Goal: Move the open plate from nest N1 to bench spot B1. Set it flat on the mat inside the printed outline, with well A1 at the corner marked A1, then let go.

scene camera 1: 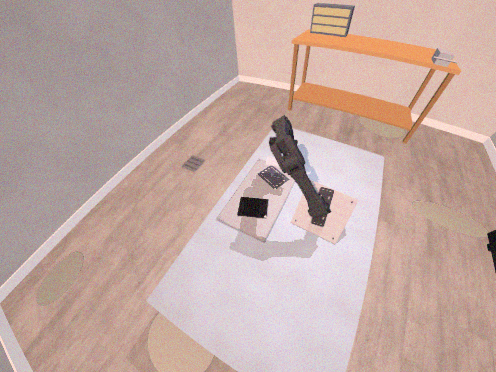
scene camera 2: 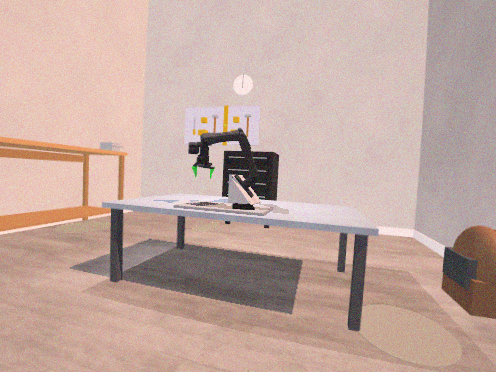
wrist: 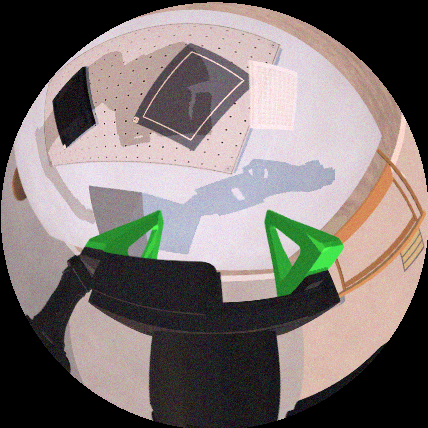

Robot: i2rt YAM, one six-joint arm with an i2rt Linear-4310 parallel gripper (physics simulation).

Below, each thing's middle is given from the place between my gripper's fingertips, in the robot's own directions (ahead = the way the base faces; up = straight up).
Now: hand 160 mm above the dark grey printed square (wrist: 197, 85), 90 mm short of it and 40 mm to the right of it. Also, from my hand: black pad (wrist: 73, 100) (310 mm to the left, 150 mm below, 110 mm ahead); then well plate (wrist: 272, 89) (150 mm below, 120 mm ahead, 80 mm to the right).
